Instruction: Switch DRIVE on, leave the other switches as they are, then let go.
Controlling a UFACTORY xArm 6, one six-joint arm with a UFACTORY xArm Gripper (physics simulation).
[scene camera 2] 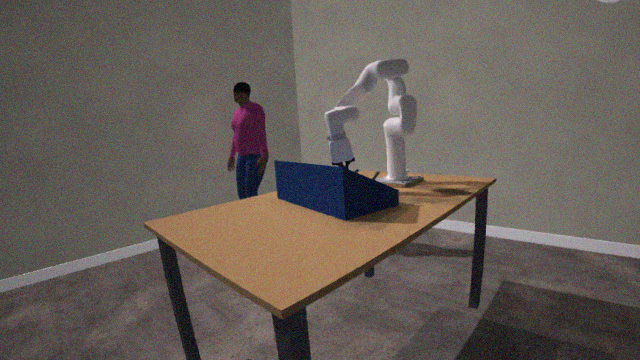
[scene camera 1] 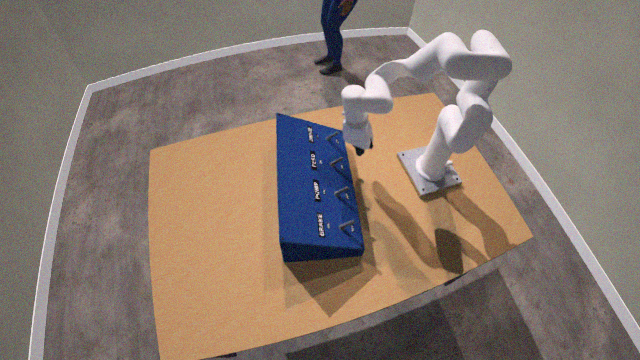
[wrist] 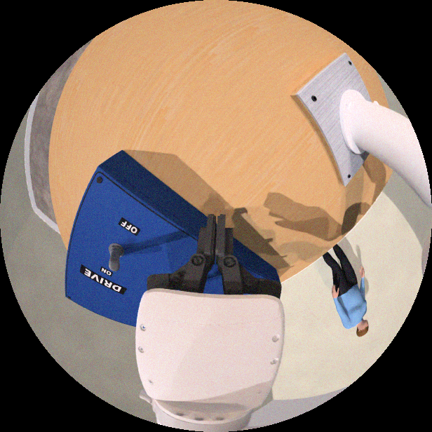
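Where they show: gripper, fingertip midpoint: (scene camera 1: pixel 360 153); arm's base at its link origin: (scene camera 2: pixel 397 178) (scene camera 1: pixel 430 168).
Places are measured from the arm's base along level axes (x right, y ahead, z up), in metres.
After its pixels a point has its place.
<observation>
The blue switch panel (scene camera 1: pixel 295 200) {y 0.564, x -0.089, z 0.131 m} (scene camera 2: pixel 310 185) {y 0.605, x -0.021, z 0.073 m} (wrist: pixel 155 265) stands on the table with a sloping face. The DRIVE lever (scene camera 1: pixel 332 136) {y 0.370, x 0.167, z 0.089 m} (wrist: pixel 115 257) is at its far end in scene camera 1 and leans the same way as the other levers, to the OFF side. Its tilt is foreshortened in the wrist view. The FEED lever (scene camera 1: pixel 336 161) {y 0.391, x 0.051, z 0.091 m}, PUMP lever (scene camera 1: pixel 341 192) {y 0.411, x -0.071, z 0.088 m} and BRAKE lever (scene camera 1: pixel 346 225) {y 0.431, x -0.187, z 0.090 m} follow along the row. My gripper (scene camera 1: pixel 361 151) {y 0.283, x 0.093, z 0.057 m} (wrist: pixel 216 222) is shut and empty, apart from the DRIVE lever, by the panel's low edge. Its fingertips are partly hidden in scene camera 2.
The wooden table (scene camera 1: pixel 210 225) {y 0.865, x -0.033, z -0.021 m} (scene camera 2: pixel 250 250) {y 0.977, x -0.194, z -0.021 m} (wrist: pixel 175 75) carries the panel and the arm's base plate (scene camera 1: pixel 410 162) {y 0.072, x 0.046, z 0.000 m} (wrist: pixel 320 110). A person in a pink top (scene camera 2: pixel 249 130) stands beyond the table. A person in a blue top (wrist: pixel 351 306) shows in the wrist view.
</observation>
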